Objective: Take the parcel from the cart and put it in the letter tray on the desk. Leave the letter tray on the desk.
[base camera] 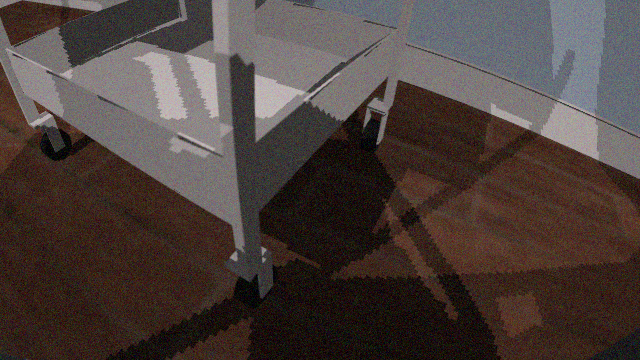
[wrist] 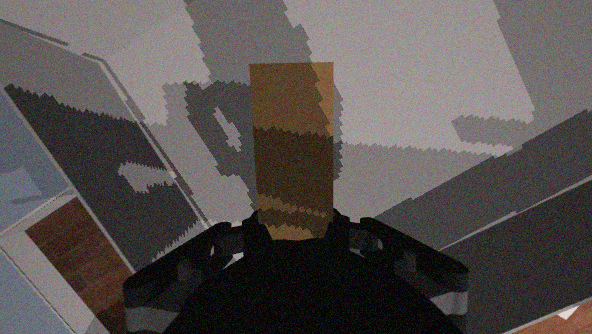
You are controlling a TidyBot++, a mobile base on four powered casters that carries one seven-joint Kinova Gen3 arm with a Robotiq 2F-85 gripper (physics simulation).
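Places are measured from the arm's base along level axes (x ahead, y left, z up), in metres.
Pixels of known places: gripper, fingertip midpoint: (wrist: pixel 295 213).
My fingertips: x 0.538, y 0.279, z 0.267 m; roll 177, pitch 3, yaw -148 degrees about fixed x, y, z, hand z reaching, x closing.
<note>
Ahead of a thing's pixels: the offset from my fingertips to its middle. "*": to the spot under its first point. Level surfaces: height alone.
The parcel @[dy -0.046, dx +0.028, dz +0.025 m] (wrist: pixel 294 150) is a brown-orange box, long and narrow, in the middle of the wrist view, over the light grey tray surface of the cart (wrist: pixel 425 75) (base camera: pixel 150 165). My gripper (wrist: pixel 295 213) is shut on the near end of the parcel, with one black finger against each long side. Whether the parcel touches the cart surface, I cannot tell. In the base camera view the cart's lower tray, posts and casters show; the parcel and the gripper do not show there. The letter tray and the desk do not show in either view.
The cart's raised side walls (wrist: pixel 505 175) run along the right and left of the wrist view. A cart post with its caster @[* dy -0.231, dx -0.265, dz -0.619 m] (base camera: pixel 247 285) stands close in the base camera view. A blue-grey wall (base camera: pixel 475 40) with a pale baseboard (base camera: pixel 450 70) runs behind the cart, above the brown wooden floor @[dz -0.664 m] (base camera: pixel 125 240).
</note>
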